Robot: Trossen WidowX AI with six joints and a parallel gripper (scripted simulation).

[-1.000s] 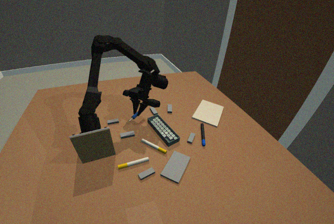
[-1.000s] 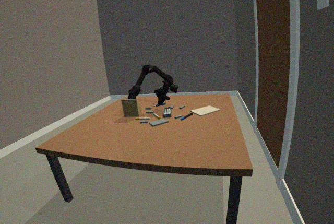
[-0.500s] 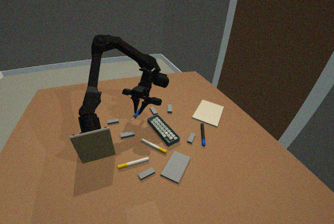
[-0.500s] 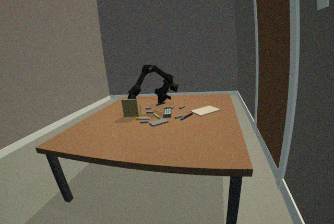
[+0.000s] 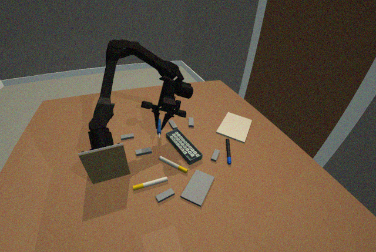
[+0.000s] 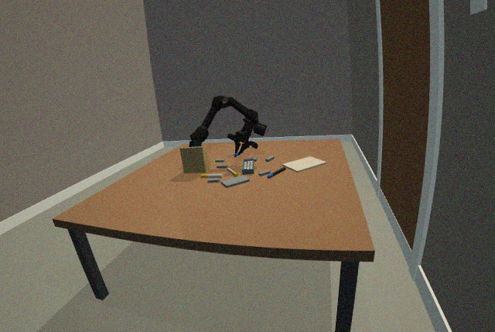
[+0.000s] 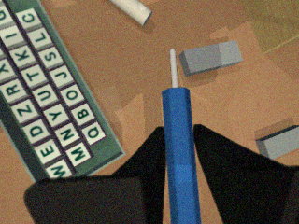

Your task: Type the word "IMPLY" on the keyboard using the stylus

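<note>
The blue stylus lies 1 cm to the right of my gripper tip. From my gripper tip the other things lie so: grey slab (8 cm ahead, 27 cm to the right, 6 cm below); then white stylus tip (1 cm behind, 5 cm to the right); then cream pad (39 cm ahead, 1 cm to the left, 6 cm below).
</note>
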